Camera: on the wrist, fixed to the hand. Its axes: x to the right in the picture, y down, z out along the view.
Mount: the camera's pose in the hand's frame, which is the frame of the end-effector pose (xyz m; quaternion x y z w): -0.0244 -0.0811 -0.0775 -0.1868 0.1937 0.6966 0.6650
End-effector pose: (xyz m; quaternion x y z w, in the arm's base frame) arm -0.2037 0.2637 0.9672 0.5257 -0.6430 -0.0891 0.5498
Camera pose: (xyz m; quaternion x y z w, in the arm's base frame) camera -0.0986 0.2835 0.9255 -0.1838 -0.6707 0.3055 0.6505
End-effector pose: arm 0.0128 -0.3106 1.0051 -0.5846 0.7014 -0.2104 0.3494
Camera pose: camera 0.0121 -0.3143 1.1198 0.0753 0.9807 0.1213 0.1339
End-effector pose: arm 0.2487 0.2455 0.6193 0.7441 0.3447 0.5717 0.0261
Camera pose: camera 0.1395 0.2664 0.5906 -0.6194 0.3909 -0.6069 0.3087
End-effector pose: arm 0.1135 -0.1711 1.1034 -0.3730 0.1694 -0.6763 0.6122
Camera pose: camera 0.0007 -0.1498 1.1003 -0.1134 0.6174 -0.0639 0.7758
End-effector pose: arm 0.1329 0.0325 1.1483 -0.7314 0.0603 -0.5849 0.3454
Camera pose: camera 0.0302 0.0720 1.1811 -0.3956 0.7258 -0.2788 0.4889
